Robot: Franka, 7 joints.
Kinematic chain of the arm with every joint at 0, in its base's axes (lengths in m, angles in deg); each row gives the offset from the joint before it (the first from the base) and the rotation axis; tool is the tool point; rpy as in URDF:
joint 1: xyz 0 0 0.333 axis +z
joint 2: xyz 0 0 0 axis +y
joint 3: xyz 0 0 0.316 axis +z
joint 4: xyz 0.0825 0 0 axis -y
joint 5: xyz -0.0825 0 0.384 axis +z
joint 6: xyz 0 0 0 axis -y
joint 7: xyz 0.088 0 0 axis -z
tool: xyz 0 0 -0.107 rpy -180 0 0
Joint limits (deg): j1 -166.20..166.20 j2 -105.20..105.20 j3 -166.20..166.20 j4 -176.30..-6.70 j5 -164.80..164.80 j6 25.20..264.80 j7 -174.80..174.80
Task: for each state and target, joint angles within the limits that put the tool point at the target. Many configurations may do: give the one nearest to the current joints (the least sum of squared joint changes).
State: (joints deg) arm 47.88 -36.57 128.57 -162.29 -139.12 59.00 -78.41
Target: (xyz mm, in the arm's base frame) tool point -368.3 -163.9 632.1
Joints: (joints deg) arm 61.00 18.16 157.70 -138.36 -147.06 36.56 -78.41
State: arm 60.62 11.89 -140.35 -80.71 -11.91 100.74 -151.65
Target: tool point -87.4 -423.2 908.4
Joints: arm 49.58 14.85 -155.73 -73.01 -14.57 102.10 -151.65
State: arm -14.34 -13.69 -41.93 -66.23 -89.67 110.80 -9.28
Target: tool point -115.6 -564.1 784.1
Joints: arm -30.75 -3.30 -62.29 -85.19 -88.84 113.59 -9.28
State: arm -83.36 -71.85 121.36 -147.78 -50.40 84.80 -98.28
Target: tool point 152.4 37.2 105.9
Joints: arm -75.57 -60.13 156.39 -157.92 -34.12 83.49 -98.28
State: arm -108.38 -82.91 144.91 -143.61 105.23 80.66 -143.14
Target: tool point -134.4 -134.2 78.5
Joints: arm -120.74 -104.87 166.20 -168.42 99.16 82.94 -143.14
